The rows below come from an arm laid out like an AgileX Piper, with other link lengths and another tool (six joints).
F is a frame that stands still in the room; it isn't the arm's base.
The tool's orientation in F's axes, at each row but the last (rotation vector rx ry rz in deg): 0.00, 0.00, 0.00; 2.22, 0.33, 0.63; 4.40, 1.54, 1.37; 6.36, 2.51, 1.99; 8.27, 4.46, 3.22; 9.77, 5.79, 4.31; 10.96, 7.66, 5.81; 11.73, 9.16, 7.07
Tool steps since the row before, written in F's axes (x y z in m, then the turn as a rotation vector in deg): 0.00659, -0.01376, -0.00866, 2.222, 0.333, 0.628; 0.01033, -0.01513, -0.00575, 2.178, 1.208, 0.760; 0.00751, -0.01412, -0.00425, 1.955, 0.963, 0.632; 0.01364, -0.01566, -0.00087, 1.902, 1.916, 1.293; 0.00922, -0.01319, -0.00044, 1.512, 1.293, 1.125; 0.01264, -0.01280, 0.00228, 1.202, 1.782, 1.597; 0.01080, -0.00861, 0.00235, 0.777, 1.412, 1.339; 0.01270, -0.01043, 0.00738, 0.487, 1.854, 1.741
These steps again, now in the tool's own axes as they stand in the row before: 0.00659, -0.01376, -0.00866, 2.222, 0.333, 0.628; 0.01019, -0.01545, -0.00510, 2.187, 1.213, 0.726; 0.00726, -0.01457, -0.00295, 1.961, 0.964, 0.611; 0.01307, -0.01609, 0.00148, 1.916, 1.986, 1.160; 0.00840, -0.01356, 0.00218, 1.502, 1.365, 1.050; 0.01126, -0.01302, 0.00570, 1.191, 1.948, 1.399; 0.00939, -0.00889, 0.00539, 0.762, 1.573, 1.155; 0.00993, -0.00991, 0.01130, 0.480, 2.119, 1.409
